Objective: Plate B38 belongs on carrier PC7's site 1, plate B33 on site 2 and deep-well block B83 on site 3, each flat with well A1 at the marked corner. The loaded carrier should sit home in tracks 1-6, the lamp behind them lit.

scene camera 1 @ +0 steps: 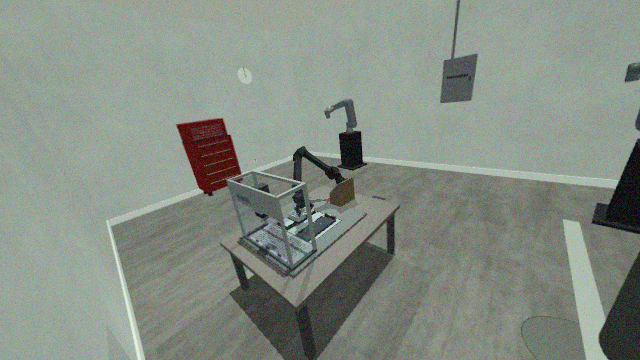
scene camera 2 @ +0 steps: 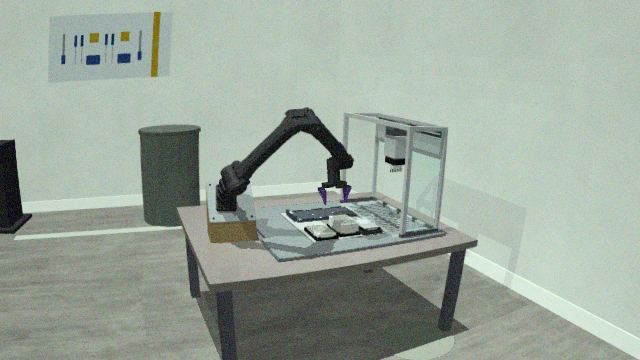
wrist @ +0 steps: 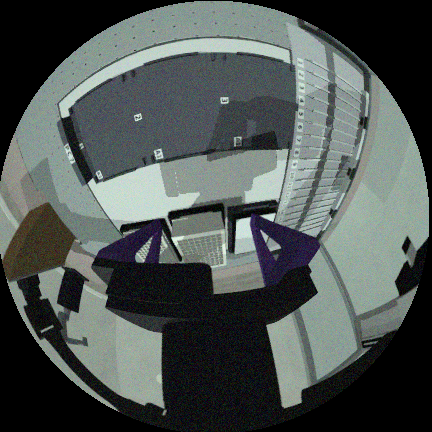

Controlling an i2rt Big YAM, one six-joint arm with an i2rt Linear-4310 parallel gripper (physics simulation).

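Places are measured from the arm's base along level axes (x ahead, y left, z up), in millimetres.
Pixels of known places: gripper, fingertip midpoint: point(scene camera 1: 304, 214) point(scene camera 2: 335, 203) point(wrist: 205, 220); arm's base, origin of the base link: point(scene camera 1: 342, 183) point(scene camera 2: 225, 198).
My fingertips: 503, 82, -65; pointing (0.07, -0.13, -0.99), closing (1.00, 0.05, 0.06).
Ahead of a thing's pixels: the offset from my fingertips to its top centre, as dx, dy, dz. Level surfaces: height alone.
My gripper point(scene camera 2: 335, 203) point(wrist: 205, 220) is open and empty, pointing down above the right part of carrier PC7 in the scene camera 2 view. Carrier PC7 {-31, +107, -58} point(scene camera 2: 315, 215) point(wrist: 175, 100) is dark and flat, with labels 2, 3 and A1 showing and no plates on it. Beside it stand a low gridded plate {-107, -151, -62} point(scene camera 2: 320, 230) point(wrist: 144, 250), partly behind a finger in the wrist view, a taller pale block {+2, -123, -35} point(scene camera 2: 344, 224) point(wrist: 200, 245) in the middle and a low white plate {+108, -118, -62} point(scene camera 2: 369, 226) point(wrist: 244, 235). I cannot read their labels. The numbered track deck point(scene camera 2: 382, 212) point(wrist: 312, 145) lies to the right. I cannot make out a lit lamp.
A framed enclosure point(scene camera 1: 280, 220) point(scene camera 2: 409, 185) stands over the track deck, with a pipetting head {+318, +50, +313} point(scene camera 2: 395, 147) hanging inside. The arm's base sits on a brown block point(scene camera 1: 343, 193) point(scene camera 2: 232, 232) point(wrist: 40, 240) at the other end of the table {dz -101} point(scene camera 1: 300, 295) point(scene camera 2: 235, 272).
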